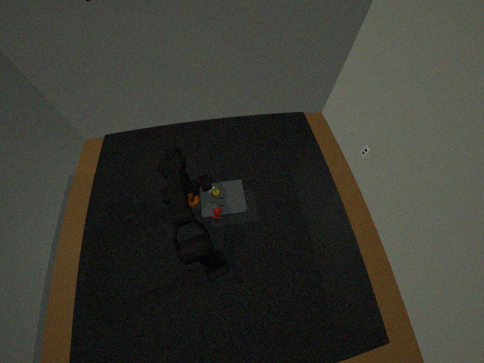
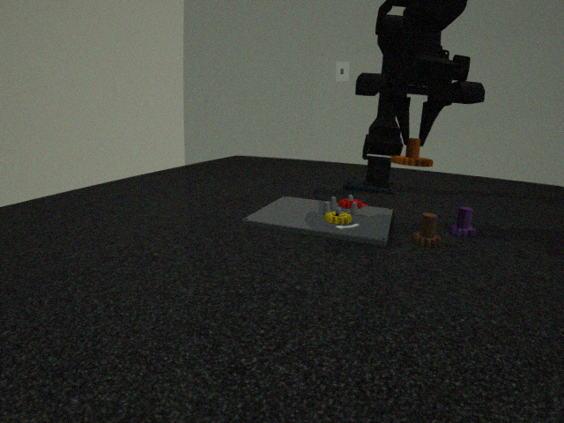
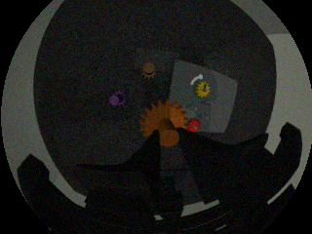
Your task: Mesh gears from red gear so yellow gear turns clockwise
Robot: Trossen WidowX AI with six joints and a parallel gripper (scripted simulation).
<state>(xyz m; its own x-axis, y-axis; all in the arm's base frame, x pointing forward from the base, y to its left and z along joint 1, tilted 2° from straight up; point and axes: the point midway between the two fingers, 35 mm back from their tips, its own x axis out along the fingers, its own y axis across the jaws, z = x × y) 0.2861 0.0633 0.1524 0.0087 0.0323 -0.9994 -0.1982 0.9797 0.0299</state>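
Right now the yellow gear is 110 mm below my gripper tip, 100 mm to the right of it and 60 mm ahead of it. Round my gripper tip: purple gear (110 mm below, 90 mm to the left, 10 mm ahead); then brown gear (110 mm below, 80 mm ahead, 30 mm to the left); then orange gear (10 mm below).
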